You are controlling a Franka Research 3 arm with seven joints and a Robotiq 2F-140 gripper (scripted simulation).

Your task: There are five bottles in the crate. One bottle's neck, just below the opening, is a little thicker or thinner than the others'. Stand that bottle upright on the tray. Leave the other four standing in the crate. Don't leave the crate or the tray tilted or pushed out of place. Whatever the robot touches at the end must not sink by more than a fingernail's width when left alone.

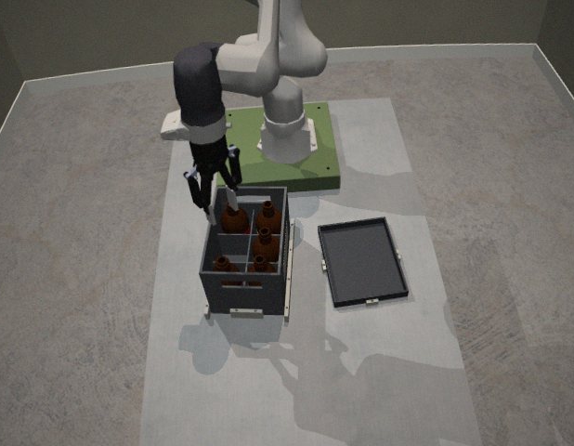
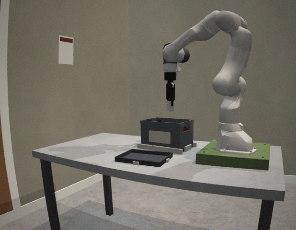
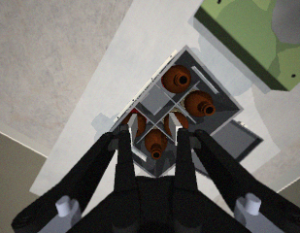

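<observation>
The dark grey crate is 17 cm below my hand, 5 cm to the left of it and 1 cm behind it. The rest, counted from my hand: black tray (33 cm to the left, 24 cm below, 6 cm behind); glass bottle (17 cm below, 9 cm ahead, 1 cm to the left); brown bottle (17 cm below, 9 cm behind, 1 cm to the right).
</observation>
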